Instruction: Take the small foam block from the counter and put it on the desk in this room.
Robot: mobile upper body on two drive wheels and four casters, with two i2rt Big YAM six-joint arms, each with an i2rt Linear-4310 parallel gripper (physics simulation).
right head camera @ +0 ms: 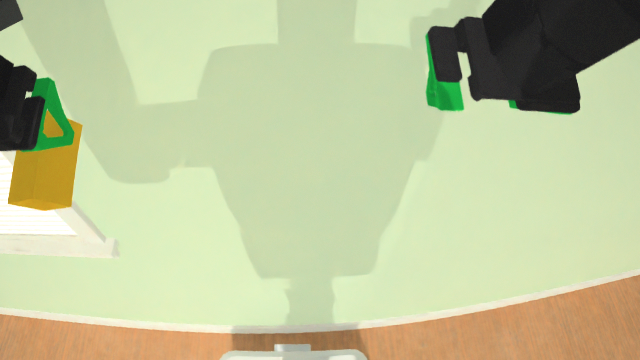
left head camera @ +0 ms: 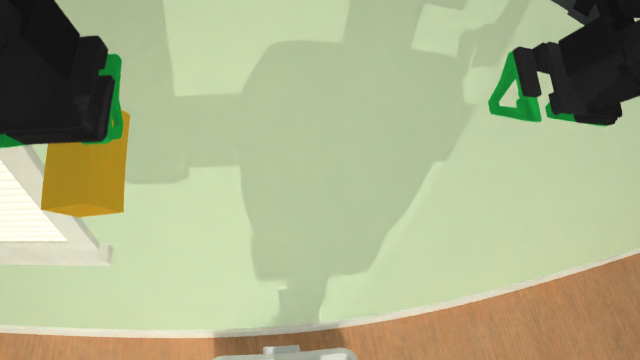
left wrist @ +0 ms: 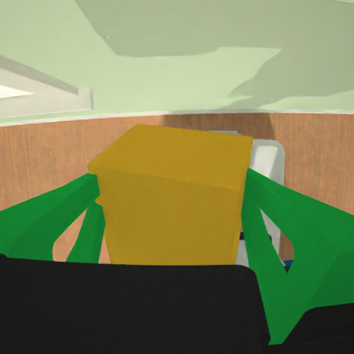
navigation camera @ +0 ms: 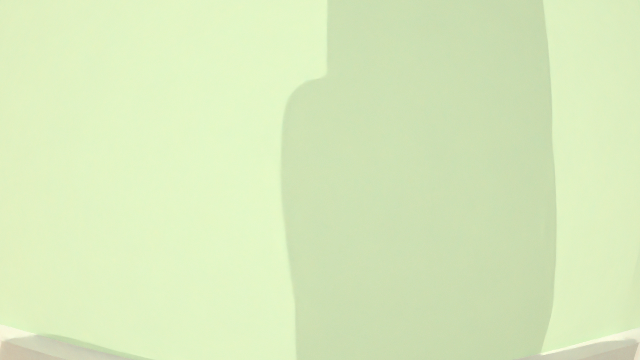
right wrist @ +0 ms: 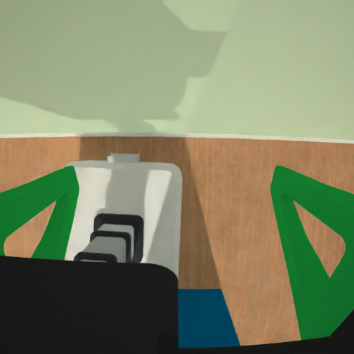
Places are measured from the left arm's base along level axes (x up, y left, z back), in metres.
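Where they show: left gripper, fingertip midpoint: (right head camera: 50, 140) (left head camera: 89, 132); right gripper, fingertip midpoint: (right head camera: 471, 100) (left head camera: 520, 110).
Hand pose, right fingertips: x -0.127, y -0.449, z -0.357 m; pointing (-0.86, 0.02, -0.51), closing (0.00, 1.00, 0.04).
Observation:
Things, the pixels of their centre, and the offset from my right fingertips. "spot": a spot on its surface instead. Level surfaces: height alone.
- yellow foam block at the middle of its body: (left head camera: 86, 159) (right head camera: 44, 163) dx -0.026, dy +0.444, dz +0.049 m
- vent at a spot on its surface: (left head camera: 85, 255) (right head camera: 93, 248) spot: dx -0.451, dy +0.665, dz -0.064 m
- Brown wooden floor at its surface level: dx -1.284 m
A yellow foam block (left head camera: 86, 175) (right head camera: 45, 175) (left wrist: 172, 215) is held in my left gripper (left wrist: 173, 177), between its green fingers, in the air. In both head cameras the block hangs below the left fingers at the left side of the picture. My right gripper (right wrist: 174, 176) is open, with a wide gap between its green fingers; it shows at the upper right of both head cameras. The counter and the desk do not show in these views.
A pale green wall (left head camera: 475, 210) (right head camera: 475, 210) (navigation camera: 150, 175) bears the robot's shadow. A white-framed window or vent (left head camera: 85, 255) (right head camera: 90, 247) is at the left. Brown wooden floor (left head camera: 550, 320) (right wrist: 240, 225) meets the wall. The robot's white base (right wrist: 165, 200) shows below.

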